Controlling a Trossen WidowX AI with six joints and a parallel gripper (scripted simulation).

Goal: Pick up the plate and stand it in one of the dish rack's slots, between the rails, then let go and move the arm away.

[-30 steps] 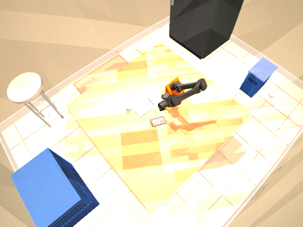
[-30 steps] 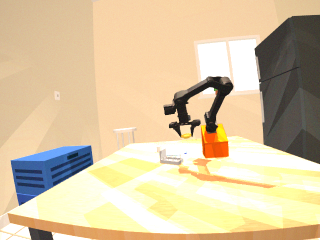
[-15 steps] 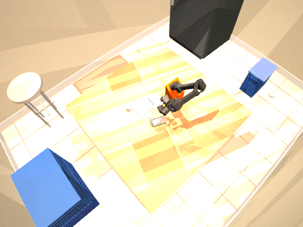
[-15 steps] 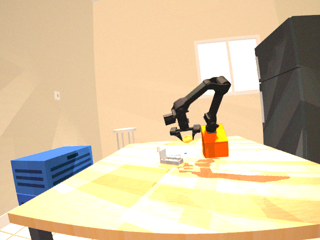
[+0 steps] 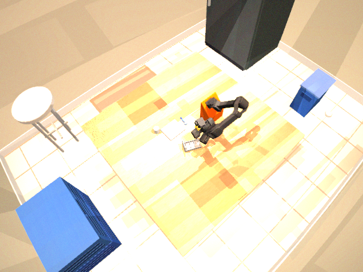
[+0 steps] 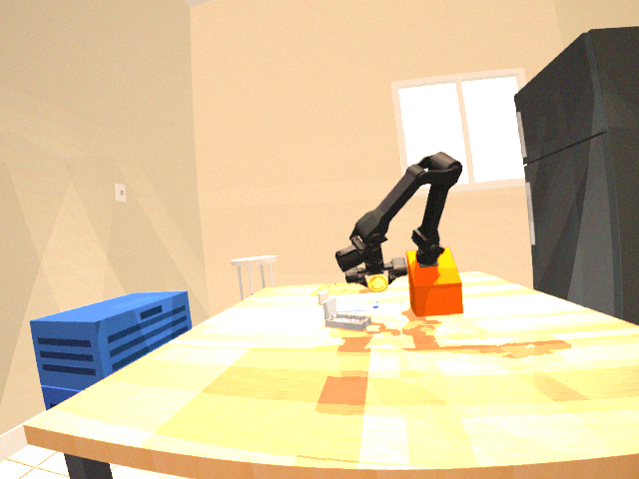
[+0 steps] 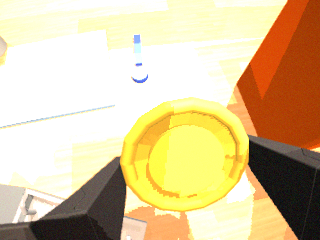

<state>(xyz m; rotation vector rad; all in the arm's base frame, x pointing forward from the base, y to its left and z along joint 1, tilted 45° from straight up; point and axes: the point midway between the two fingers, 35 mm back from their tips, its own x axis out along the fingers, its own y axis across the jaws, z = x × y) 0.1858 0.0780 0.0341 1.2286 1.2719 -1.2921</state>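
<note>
Right now my gripper tip is 11 cm short of the grey dish rack, 4 cm to the right of it and 9 cm above it. Round my gripper tip: small white cup (22 cm ahead, 25 cm to the right, 9 cm below); blue spoon (16 cm to the right, 11 cm below); yellow plate (1 cm above).
</note>
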